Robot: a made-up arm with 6 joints.
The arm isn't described. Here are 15 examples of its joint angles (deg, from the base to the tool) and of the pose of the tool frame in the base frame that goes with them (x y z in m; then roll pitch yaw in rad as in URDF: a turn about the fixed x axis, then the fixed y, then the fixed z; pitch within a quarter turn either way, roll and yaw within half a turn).
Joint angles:
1: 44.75 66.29 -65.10 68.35 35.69 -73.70
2: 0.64 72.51 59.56 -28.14 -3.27 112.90
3: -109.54 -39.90 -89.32 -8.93 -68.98 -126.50
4: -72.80 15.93 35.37 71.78 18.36 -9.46
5: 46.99 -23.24 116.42 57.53 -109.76 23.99
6: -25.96 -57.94 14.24 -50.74 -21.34 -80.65
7: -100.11 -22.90 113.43 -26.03 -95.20 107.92
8: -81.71 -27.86 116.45 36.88 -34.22 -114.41
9: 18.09 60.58 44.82 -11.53 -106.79 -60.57
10: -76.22 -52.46 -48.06 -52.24 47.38 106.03
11: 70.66 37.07 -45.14 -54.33 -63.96 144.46
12: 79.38 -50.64 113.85 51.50 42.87 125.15
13: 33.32 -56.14 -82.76 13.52 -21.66 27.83
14: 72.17 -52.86 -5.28 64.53 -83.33 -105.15
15: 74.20 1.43 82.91 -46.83 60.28 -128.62
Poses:
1: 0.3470 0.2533 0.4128 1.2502 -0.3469 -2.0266
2: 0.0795 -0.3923 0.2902 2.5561 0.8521 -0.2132
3: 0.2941 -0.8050 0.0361 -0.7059 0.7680 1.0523
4: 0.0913 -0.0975 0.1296 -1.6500 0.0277 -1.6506
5: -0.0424 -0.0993 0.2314 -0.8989 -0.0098 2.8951
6: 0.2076 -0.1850 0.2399 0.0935 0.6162 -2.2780
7: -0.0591 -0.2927 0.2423 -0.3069 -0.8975 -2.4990
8: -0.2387 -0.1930 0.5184 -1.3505 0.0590 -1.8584
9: 0.0858 -0.0893 0.4223 -1.2106 0.2493 -1.9145
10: 0.2708 -0.5919 0.0277 -2.4010 0.0212 -1.6374
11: 0.1542 0.2568 0.3840 2.0297 0.7282 -0.4733
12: -0.1847 -0.0435 0.0131 -3.1129 -1.2606 2.6560
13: 0.2958 0.0210 0.7787 0.8589 -0.3671 -2.5317
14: 0.3564 0.0392 0.7505 -2.9273 0.6633 -1.2689
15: -0.1954 -0.3589 0.3589 -0.4086 -0.6943 -0.1914
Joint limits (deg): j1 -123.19..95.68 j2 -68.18..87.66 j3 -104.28..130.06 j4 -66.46..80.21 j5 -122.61..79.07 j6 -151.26..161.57
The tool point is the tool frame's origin. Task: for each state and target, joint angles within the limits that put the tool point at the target. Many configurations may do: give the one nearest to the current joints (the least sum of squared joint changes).
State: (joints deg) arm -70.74 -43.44 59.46 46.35 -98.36 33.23
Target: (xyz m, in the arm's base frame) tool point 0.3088 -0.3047 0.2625
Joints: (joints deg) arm -49.34 -28.76 39.75 41.23 -90.96 19.27
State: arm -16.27 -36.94 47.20 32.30 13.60 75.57
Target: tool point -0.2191 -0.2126 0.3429
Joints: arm -16.05 -7.77 99.25 37.32 29.04 70.08
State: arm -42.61 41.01 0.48 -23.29 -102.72 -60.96
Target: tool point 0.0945 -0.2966 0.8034
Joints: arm -13.94 58.07 -49.66 -0.65 -107.47 -72.46
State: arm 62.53 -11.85 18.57 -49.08 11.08 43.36
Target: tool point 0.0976 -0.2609 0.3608
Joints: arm 46.58 -12.46 22.47 -47.64 20.68 35.73
